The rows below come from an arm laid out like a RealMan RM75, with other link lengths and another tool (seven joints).
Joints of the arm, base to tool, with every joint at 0 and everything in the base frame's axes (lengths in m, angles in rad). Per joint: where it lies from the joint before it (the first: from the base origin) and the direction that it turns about. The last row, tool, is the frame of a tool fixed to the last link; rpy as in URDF.
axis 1: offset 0 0 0.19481 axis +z
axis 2: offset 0 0 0 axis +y
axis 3: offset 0 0 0.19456 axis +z
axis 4: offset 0 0 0 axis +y
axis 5: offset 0 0 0.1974 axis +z
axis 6: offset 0 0 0 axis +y
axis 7: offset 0 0 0.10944 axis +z
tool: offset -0.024 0.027 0.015 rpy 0 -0.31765 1.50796
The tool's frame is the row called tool.
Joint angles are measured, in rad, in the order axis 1, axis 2, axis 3, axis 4, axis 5, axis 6, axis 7. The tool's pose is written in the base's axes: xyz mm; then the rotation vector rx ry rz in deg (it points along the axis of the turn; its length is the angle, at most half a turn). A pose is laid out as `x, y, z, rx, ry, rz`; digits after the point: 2 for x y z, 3 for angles.
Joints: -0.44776, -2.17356, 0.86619, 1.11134, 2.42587, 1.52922, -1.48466
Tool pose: -235.72, 250.85, 2.36, -126.217, 90.875, 37.800
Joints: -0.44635, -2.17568, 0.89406, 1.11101, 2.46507, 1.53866, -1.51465
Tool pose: -236.90, 246.60, -0.41, -129.151, 92.014, 39.004
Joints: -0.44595, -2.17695, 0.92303, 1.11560, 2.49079, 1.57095, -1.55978
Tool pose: -234.57, 240.91, -2.49, -133.003, 92.584, 38.630
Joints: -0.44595, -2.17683, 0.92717, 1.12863, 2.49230, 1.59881, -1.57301
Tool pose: -231.87, 238.76, -0.89, -134.025, 93.006, 37.729
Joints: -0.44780, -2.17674, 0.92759, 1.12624, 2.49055, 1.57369, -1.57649
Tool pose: -232.28, 241.98, -1.42, -133.140, 92.173, 38.952
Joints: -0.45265, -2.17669, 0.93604, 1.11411, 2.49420, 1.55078, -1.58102
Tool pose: -232.74, 244.15, -3.94, -132.952, 92.009, 39.854
